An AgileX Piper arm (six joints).
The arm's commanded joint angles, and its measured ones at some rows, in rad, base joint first. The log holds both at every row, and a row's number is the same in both.
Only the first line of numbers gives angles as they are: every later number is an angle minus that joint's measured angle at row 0.
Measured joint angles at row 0:
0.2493 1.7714 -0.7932 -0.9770 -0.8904 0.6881
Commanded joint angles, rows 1 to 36:
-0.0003 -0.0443 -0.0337 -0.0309 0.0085 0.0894
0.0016 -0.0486 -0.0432 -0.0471 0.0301 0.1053
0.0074 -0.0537 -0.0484 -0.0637 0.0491 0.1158
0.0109 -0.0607 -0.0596 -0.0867 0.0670 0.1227
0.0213 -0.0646 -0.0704 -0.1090 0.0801 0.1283
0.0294 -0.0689 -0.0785 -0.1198 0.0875 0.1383
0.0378 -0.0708 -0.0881 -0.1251 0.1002 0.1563
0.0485 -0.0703 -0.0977 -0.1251 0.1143 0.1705
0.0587 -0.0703 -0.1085 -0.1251 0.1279 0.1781
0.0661 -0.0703 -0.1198 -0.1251 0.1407 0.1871
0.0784 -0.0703 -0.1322 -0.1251 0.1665 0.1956
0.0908 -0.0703 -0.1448 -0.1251 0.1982 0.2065
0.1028 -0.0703 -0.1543 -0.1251 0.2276 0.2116
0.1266 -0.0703 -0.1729 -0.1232 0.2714 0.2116
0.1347 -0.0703 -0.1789 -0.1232 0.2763 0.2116
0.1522 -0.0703 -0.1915 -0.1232 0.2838 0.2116
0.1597 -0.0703 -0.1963 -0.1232 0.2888 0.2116
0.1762 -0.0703 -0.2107 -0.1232 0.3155 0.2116
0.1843 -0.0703 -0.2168 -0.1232 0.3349 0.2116
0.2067 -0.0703 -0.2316 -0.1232 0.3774 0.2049
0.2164 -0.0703 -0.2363 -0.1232 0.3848 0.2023
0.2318 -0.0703 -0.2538 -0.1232 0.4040 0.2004
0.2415 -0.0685 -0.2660 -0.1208 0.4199 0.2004
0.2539 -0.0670 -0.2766 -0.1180 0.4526 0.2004
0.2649 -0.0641 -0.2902 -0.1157 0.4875 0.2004
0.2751 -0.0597 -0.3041 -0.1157 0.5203 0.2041
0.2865 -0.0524 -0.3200 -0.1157 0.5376 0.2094
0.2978 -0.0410 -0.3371 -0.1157 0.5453 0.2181
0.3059 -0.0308 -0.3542 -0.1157 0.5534 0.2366
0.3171 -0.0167 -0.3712 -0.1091 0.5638 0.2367
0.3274 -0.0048 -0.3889 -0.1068 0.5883 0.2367
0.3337 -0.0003 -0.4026 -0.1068 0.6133 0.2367
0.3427 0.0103 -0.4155 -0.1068 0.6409 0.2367
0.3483 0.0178 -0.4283 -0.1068 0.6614 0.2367
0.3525 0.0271 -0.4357 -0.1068 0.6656 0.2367
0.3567 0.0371 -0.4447 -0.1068 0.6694 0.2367
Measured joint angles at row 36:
0.3386 0.0146 -0.4028 -0.1219 0.6341 0.2273
